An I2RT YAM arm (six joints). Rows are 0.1 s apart.
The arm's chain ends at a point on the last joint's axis. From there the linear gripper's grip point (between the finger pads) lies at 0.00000 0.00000 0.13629 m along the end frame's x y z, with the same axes.
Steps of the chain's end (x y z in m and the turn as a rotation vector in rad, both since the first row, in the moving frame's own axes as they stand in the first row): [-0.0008 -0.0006 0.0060 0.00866 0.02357 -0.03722]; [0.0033 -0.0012 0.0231 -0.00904 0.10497 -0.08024]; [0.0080 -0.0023 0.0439 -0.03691 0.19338 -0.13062]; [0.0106 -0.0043 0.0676 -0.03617 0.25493 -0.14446]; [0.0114 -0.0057 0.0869 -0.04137 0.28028 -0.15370]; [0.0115 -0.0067 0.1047 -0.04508 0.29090 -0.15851]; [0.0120 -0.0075 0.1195 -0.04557 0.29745 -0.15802]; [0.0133 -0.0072 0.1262 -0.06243 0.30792 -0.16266]
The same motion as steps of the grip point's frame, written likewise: [0.0024 -0.0018 0.0060 0.00866 0.02357 -0.03722]; [0.0176 -0.0005 0.0223 -0.00904 0.10497 -0.08024]; [0.0344 0.0010 0.0413 -0.03691 0.19338 -0.13062]; [0.0452 -0.0019 0.0631 -0.03617 0.25493 -0.14446]; [0.0494 -0.0031 0.0815 -0.04137 0.28028 -0.15370]; [0.0509 -0.0038 0.0988 -0.04508 0.29090 -0.15851]; [0.0522 -0.0046 0.1134 -0.04557 0.29745 -0.15802]; [0.0551 -0.0022 0.1195 -0.06243 0.30792 -0.16266]
